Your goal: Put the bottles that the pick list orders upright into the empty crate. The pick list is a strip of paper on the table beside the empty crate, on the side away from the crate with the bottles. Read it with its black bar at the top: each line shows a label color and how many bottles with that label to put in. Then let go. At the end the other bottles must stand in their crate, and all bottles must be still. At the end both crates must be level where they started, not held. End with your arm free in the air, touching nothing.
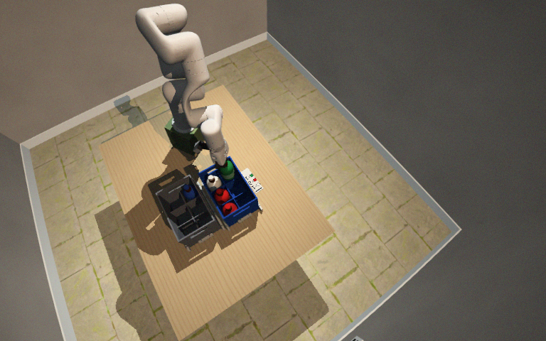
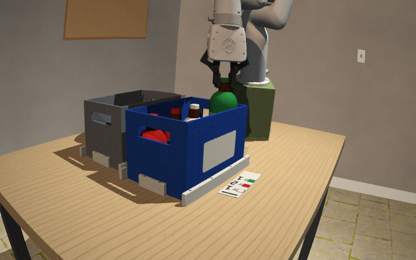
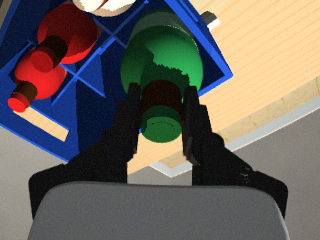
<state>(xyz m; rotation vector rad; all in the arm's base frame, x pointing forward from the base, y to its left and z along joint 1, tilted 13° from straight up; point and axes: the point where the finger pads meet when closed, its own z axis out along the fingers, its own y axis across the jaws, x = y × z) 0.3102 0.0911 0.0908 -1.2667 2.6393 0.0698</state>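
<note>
Now: hand 7 cm above the green-label bottle. Also, from my hand: red bottle (10 cm ahead, 7 cm to the right, 15 cm below); white-label bottle (1 cm ahead, 9 cm to the right, 15 cm below); blue crate (9 cm ahead, 3 cm to the right, 16 cm below).
</note>
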